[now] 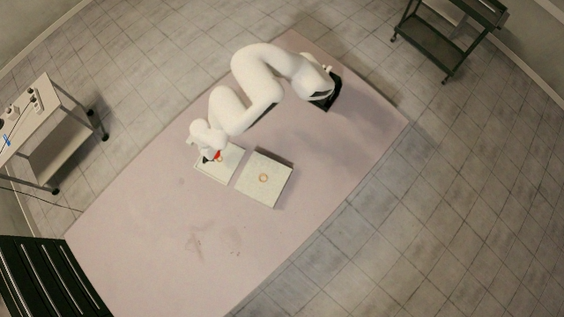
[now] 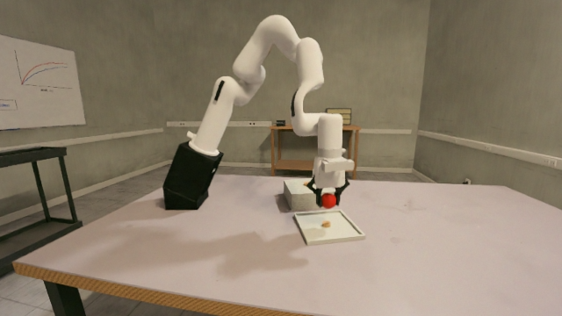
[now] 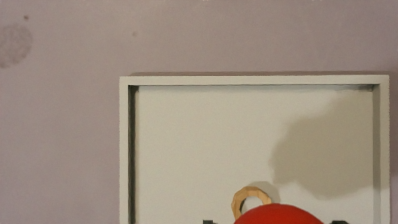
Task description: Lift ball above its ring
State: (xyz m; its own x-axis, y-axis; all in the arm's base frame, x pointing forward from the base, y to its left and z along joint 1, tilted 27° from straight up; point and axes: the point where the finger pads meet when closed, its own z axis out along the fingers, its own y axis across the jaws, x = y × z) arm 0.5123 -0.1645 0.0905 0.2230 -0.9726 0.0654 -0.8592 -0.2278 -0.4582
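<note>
My hand is 100 mm above the white tray. Round my hand: red ball: right at my hand; block: 60 mm behind, 230 mm to the left, 50 mm below.
</note>
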